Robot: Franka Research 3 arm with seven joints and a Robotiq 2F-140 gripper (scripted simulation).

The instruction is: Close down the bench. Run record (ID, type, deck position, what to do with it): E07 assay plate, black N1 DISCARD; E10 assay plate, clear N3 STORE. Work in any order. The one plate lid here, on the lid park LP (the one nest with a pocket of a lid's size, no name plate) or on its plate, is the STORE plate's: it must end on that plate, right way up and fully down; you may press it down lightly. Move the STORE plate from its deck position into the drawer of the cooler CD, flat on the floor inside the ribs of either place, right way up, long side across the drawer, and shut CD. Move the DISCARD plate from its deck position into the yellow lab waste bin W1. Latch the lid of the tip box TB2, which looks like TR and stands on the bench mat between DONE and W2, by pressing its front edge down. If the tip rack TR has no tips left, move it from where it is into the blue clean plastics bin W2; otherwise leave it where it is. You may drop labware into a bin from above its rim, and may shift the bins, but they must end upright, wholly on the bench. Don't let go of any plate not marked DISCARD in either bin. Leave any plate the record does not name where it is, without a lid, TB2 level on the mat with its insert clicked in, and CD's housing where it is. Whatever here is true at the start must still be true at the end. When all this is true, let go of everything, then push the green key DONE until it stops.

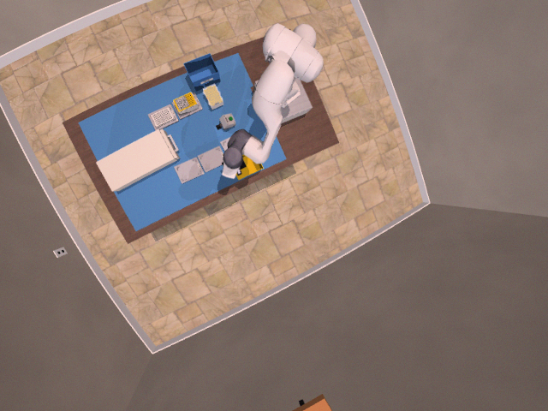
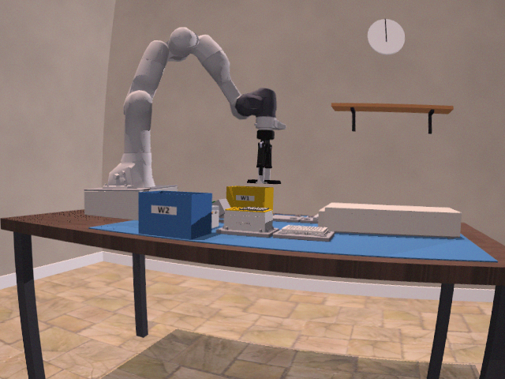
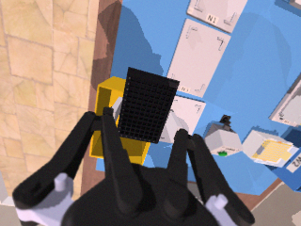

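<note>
The green key DONE lies 27 cm to the right of my hand, 13 cm behind it and 10 cm below it. From my hand the other things lie so: yellow bin W1: 13 cm below, 7 cm behind, 3 cm to the left; then grey lid park nest: 16 cm below, 12 cm to the right, 8 cm behind; then black plate: 2 cm below.
</note>
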